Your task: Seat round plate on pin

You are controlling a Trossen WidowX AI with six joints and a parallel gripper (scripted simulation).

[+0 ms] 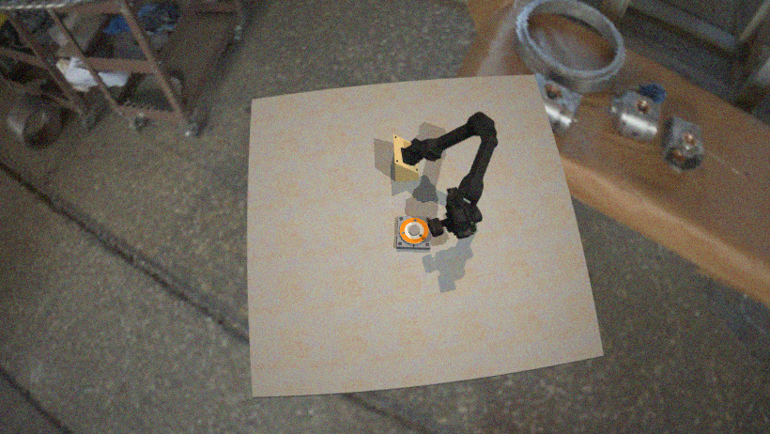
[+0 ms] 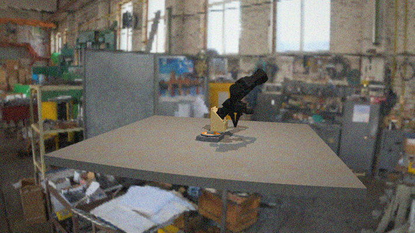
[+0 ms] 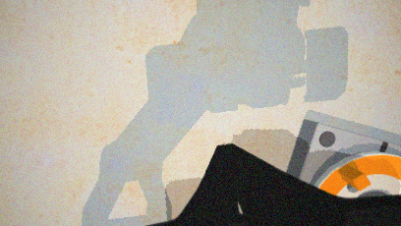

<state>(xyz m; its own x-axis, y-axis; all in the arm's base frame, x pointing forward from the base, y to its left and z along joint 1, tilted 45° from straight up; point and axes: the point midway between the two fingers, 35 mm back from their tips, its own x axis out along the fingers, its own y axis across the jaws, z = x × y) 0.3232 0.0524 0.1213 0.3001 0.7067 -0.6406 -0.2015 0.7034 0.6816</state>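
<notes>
Now: the round plate 4 cm behind my gripper tip, 13 cm to the right of it and 5 cm below it. From my gripper tip the other things lie so: base 6 cm behind, 14 cm to the right, 6 cm below.
</notes>
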